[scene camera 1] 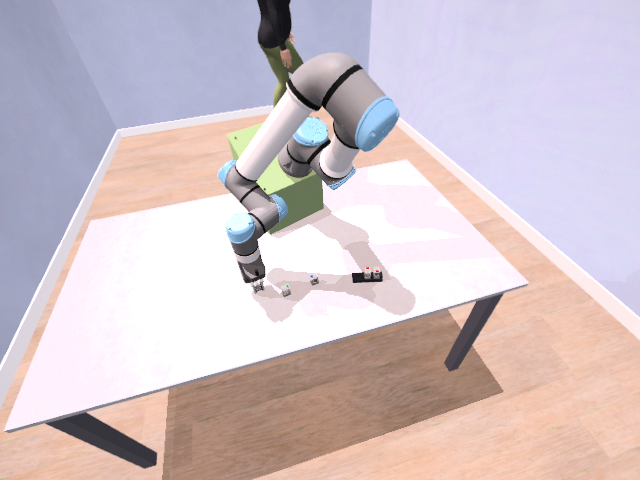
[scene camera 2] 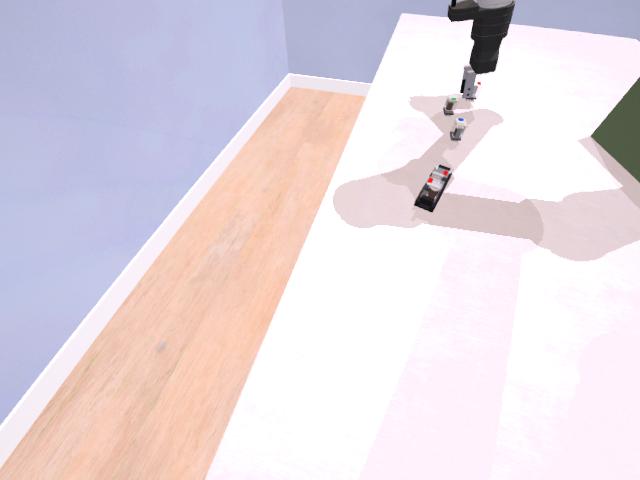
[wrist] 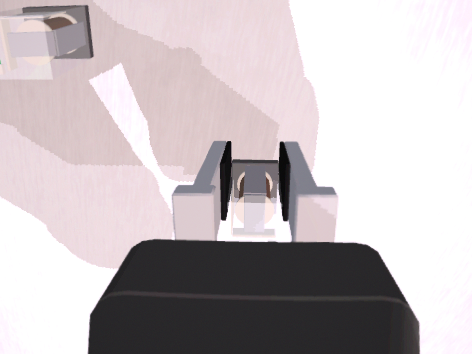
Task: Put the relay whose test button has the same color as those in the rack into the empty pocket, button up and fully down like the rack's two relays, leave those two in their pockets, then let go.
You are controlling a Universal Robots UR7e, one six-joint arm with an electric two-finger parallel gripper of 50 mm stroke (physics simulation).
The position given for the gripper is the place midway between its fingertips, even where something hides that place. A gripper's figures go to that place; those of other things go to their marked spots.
The gripper (wrist: 255, 165): 0.17 m from the lens. A red-button relay (wrist: 254, 203) is 0.14 m from the lens.
